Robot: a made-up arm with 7 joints. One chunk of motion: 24 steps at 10 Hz.
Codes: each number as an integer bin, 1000 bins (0 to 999) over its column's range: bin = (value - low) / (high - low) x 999, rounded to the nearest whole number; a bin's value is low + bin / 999 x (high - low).
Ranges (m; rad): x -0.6..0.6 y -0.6..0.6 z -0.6..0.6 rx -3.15..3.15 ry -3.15..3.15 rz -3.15..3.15
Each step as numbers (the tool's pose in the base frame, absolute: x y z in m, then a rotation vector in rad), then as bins.
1 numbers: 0.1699 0.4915 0.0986 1.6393 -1.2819 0.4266
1 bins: 641 909 582 759 296 567
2 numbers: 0.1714 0.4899 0.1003 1.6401 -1.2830 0.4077
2 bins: 642 907 583 760 296 564
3 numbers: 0.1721 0.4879 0.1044 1.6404 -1.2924 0.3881
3 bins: 643 906 586 760 295 561
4 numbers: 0.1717 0.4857 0.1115 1.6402 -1.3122 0.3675
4 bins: 642 904 592 760 291 558
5 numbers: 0.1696 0.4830 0.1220 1.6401 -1.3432 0.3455
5 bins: 641 902 601 760 287 554
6 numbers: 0.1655 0.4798 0.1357 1.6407 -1.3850 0.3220
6 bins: 637 899 612 760 280 551
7 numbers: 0.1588 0.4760 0.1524 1.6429 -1.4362 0.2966
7 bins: 632 896 626 760 272 547
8 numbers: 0.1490 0.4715 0.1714 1.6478 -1.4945 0.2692
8 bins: 624 892 642 761 263 542
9 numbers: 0.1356 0.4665 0.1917 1.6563 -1.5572 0.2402
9 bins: 612 888 659 762 253 538
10 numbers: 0.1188 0.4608 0.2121 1.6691 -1.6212 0.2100
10 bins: 598 883 676 764 242 533
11 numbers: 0.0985 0.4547 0.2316 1.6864 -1.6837 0.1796
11 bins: 582 878 692 767 233 528
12 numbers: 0.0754 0.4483 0.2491 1.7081 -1.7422 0.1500
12 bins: 562 873 707 770 223 523
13 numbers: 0.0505 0.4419 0.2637 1.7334 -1.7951 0.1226
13 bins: 542 867 719 774 215 519
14 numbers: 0.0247 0.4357 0.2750 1.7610 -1.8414 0.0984
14 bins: 520 862 728 779 208 515
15 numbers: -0.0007 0.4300 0.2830 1.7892 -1.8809 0.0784
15 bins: 499 857 735 783 201 512
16 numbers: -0.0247 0.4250 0.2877 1.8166 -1.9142 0.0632
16 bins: 479 853 739 788 196 510
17 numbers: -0.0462 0.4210 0.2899 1.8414 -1.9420 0.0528
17 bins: 461 850 741 791 192 508
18 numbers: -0.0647 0.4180 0.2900 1.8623 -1.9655 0.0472
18 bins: 446 847 741 795 188 507
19 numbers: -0.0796 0.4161 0.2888 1.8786 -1.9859 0.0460
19 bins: 433 846 740 797 185 507
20 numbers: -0.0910 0.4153 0.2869 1.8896 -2.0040 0.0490
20 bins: 424 845 738 799 182 507
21 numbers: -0.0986 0.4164 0.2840 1.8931 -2.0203 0.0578
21 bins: 417 846 736 800 179 509
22 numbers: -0.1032 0.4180 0.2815 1.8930 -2.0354 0.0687
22 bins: 414 847 734 800 177 510
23 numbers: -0.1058 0.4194 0.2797 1.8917 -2.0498 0.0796
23 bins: 411 849 732 799 174 512
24 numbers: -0.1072 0.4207 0.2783 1.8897 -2.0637 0.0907
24 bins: 410 850 731 799 172 514
